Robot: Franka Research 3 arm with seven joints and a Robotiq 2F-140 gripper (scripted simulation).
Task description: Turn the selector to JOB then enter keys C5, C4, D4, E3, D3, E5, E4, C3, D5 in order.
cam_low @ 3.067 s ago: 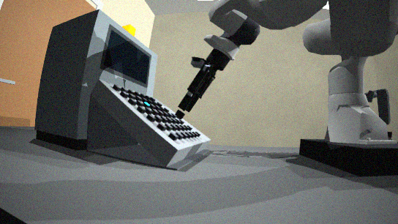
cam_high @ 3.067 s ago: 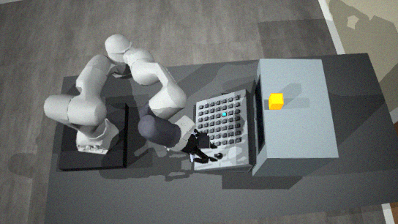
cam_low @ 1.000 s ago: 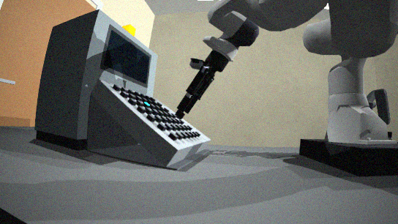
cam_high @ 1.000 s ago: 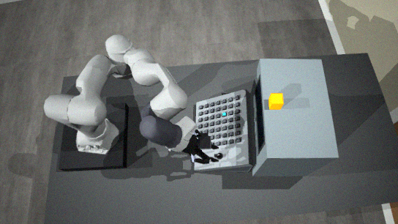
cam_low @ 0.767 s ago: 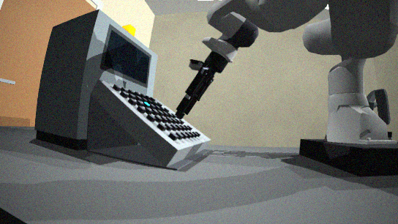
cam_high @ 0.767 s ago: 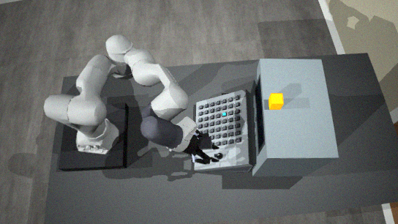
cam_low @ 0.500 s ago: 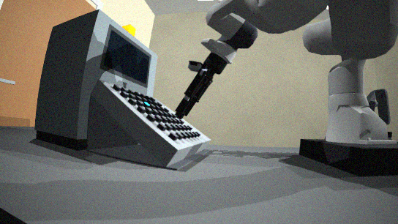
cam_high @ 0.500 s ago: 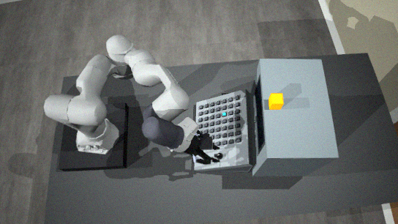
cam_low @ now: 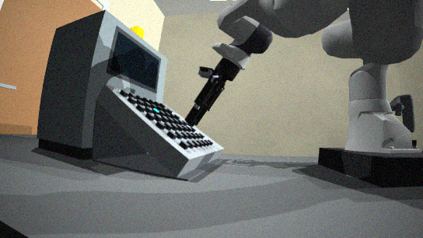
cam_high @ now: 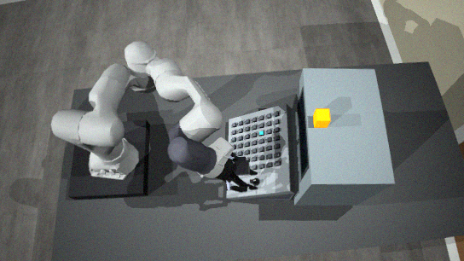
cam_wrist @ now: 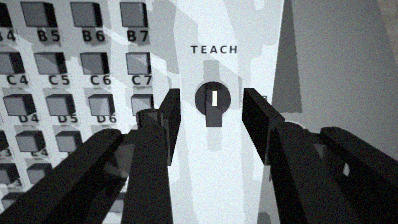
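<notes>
The black selector knob is 20 mm ahead of my hand and 20 mm below it. From my hand the other things lie so: C6 key 60 mm ahead, 90 mm to the left, 10 mm below; then E6 key 90 mm to the left, 50 mm below; then D6 key 30 mm ahead, 90 mm to the left, 30 mm below.
</notes>
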